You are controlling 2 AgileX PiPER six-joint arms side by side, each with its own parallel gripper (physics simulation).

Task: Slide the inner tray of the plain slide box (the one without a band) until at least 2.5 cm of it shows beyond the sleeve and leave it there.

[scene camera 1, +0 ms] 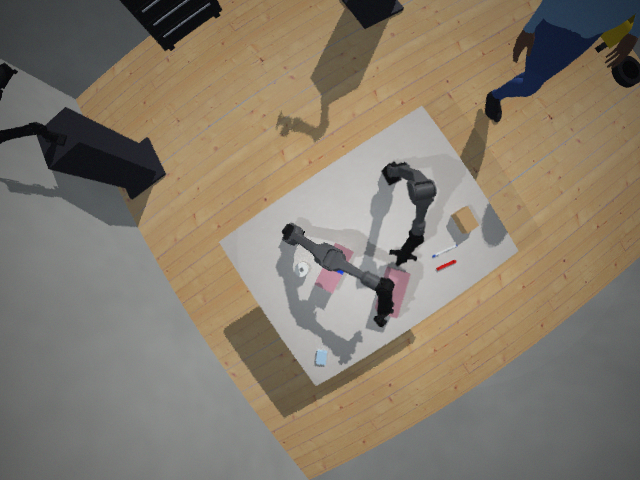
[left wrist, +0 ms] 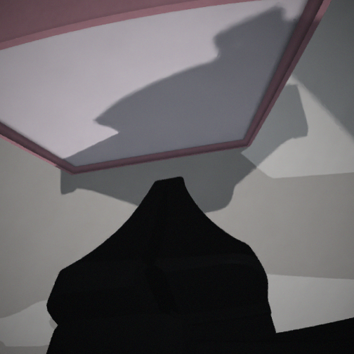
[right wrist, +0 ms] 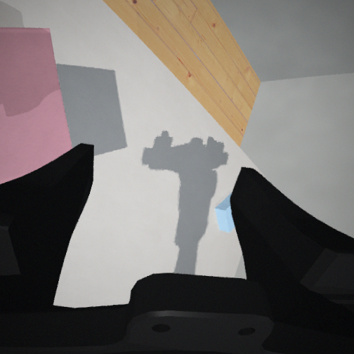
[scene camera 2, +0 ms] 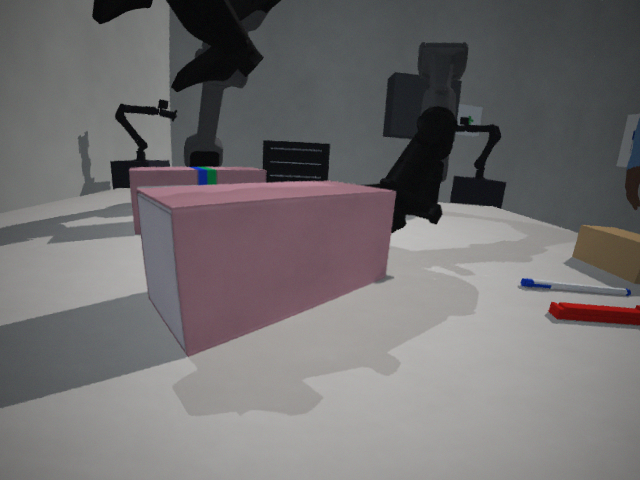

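The plain slide box [scene camera 1: 399, 289] [scene camera 2: 289, 253] [right wrist: 27, 115] is pink and lies on the table. In scene camera 2 its whitish tray end [scene camera 2: 161, 263] looks flush with the sleeve. The opposite tray end [left wrist: 150, 105] sits within the sleeve rim in the left wrist view. My left gripper [scene camera 1: 398, 262] [scene camera 2: 397, 226] [left wrist: 172, 195] is shut and empty, in front of that end, close to its lower rim. My right gripper [scene camera 1: 381, 320] [scene camera 2: 138, 54] [right wrist: 166, 173] is open and empty, high above the table near the box's other end. Its arm hides part of the box in scene camera 1.
A pink banded box [scene camera 1: 329, 280] [scene camera 2: 165, 176] lies behind, partly under the right arm. A white roll [scene camera 1: 301, 269], a light blue block [scene camera 1: 321, 357] [right wrist: 225, 217], a tan block [scene camera 1: 464, 220] [scene camera 2: 610, 250], a pen [scene camera 1: 444, 251] [scene camera 2: 578, 287] and a red object [scene camera 1: 446, 265] [scene camera 2: 594, 312] also lie there.
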